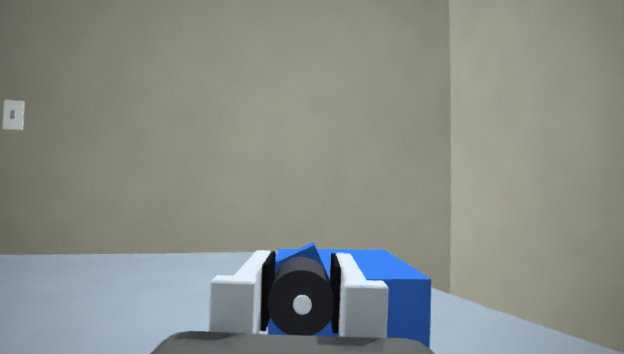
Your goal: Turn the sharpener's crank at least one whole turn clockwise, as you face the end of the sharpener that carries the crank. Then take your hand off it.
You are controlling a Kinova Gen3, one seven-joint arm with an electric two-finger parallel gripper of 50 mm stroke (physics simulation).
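Frame: origin at the arm's base, x ahead, y left, z up, level; metres.
Where they show: gripper, fingertip midpoint: (302, 279).
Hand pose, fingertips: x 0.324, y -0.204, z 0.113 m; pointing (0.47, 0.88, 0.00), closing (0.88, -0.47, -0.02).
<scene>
Things, the pixels of their top centre, and the offset from my fingertips. "spot": a spot on its surface instead. Level surfaces: height alone.
- sharpener, surface spot: (407, 310) spot: 0.054 m ahead, 0.001 m left, 0.019 m down
- crank's knob, top centre: (301, 262) 0.008 m back, 0.014 m right, 0.009 m up
- pale blue-grey table top, surface height: 0.132 m down
The sharpener (407, 310) is a blue box at the lower middle, beyond and to the right of my fingers. The end that faces me carries the crank. The crank's blue arm (309, 251) shows its tilted upper corner above the knob; the rest of it is hidden behind the knob. The crank's knob (301, 280) is a black cylinder with a light round pin in its end, and it points toward me. My gripper (302, 279) is shut on the knob, with one black finger pad on its left side and one on its right.
The sharpener stands on a pale blue-grey table top (100, 300). A beige wall (225, 125) rises behind it and meets another wall (535, 150) at a corner on the right. A white switch plate (19, 115) is on the wall at the far left.
</scene>
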